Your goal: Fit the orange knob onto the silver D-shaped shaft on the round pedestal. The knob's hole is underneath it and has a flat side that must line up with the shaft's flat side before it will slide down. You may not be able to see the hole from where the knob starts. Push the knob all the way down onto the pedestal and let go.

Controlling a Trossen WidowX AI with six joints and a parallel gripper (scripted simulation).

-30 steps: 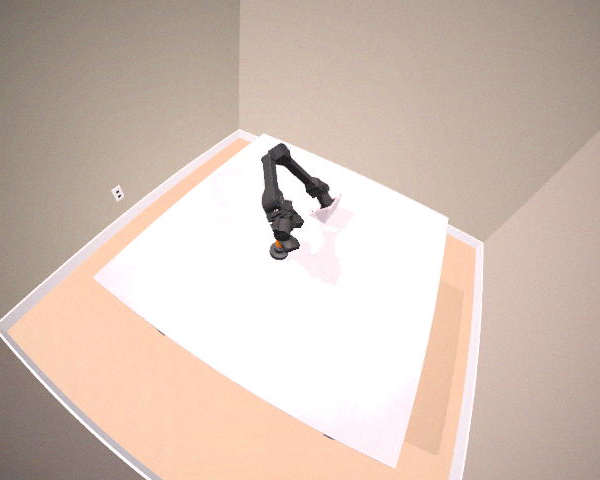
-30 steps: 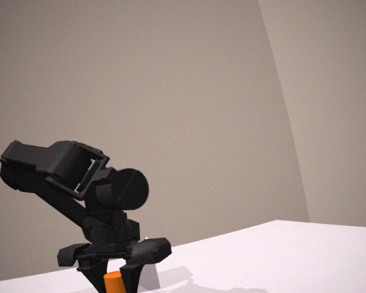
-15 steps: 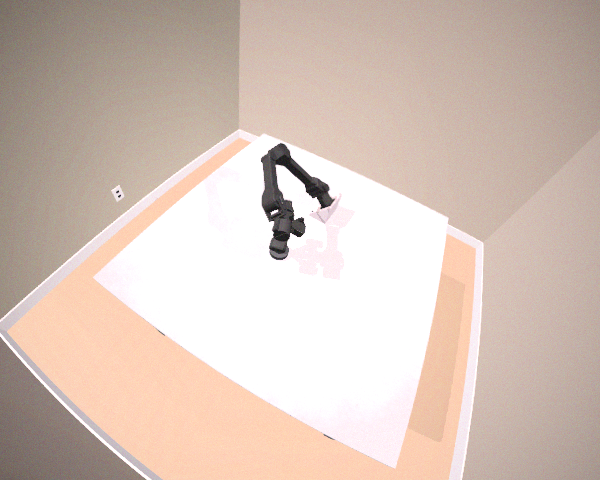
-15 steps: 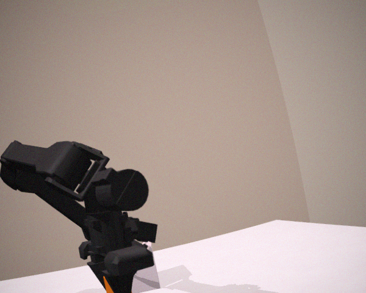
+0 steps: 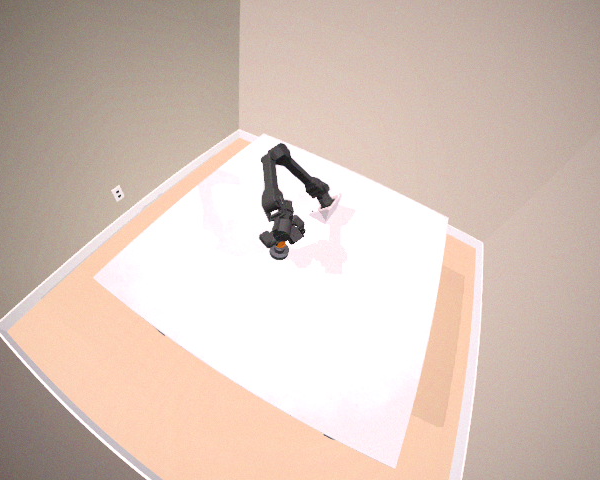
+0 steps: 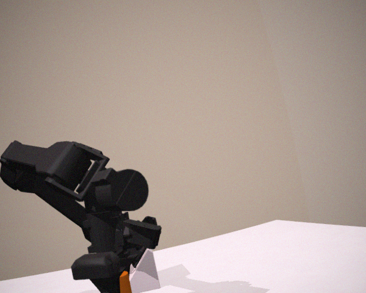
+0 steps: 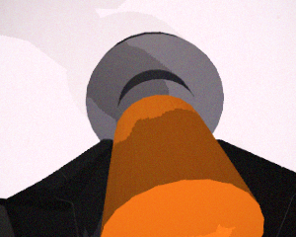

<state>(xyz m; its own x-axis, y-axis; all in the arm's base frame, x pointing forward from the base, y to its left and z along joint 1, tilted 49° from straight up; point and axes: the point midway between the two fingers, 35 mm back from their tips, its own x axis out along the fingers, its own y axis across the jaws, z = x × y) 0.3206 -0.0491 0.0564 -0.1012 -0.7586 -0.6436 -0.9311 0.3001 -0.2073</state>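
The orange knob is 3 cm above my gripper tip. The rest, counted from my gripper tip: pedestal with silver shaft 4 cm below.
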